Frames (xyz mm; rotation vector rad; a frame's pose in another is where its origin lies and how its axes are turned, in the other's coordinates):
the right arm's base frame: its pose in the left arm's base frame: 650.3 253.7 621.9 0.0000 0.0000 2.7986
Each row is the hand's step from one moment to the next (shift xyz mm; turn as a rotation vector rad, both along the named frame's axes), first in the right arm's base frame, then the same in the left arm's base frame.
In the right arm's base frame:
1: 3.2 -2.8 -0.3 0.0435 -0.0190 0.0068
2: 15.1 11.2 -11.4 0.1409 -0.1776 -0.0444
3: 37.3 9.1 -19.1 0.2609 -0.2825 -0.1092
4: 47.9 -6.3 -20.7 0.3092 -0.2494 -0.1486
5: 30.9 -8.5 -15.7 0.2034 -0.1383 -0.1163
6: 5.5 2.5 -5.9 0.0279 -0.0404 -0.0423
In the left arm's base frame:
1: -2.1 3.7 -0.3 -0.0346 0.0325 0.0068
2: -18.0 -5.5 -11.4 -0.0730 0.2146 -0.0444
3: -38.2 4.0 -19.1 -0.1507 0.3538 -0.1092
4: -43.0 22.0 -20.7 -0.2073 0.3389 -0.1486
5: -26.2 18.4 -15.7 -0.1450 0.1986 -0.1163
6: -6.0 -0.5 -5.9 -0.0127 0.0474 -0.0423

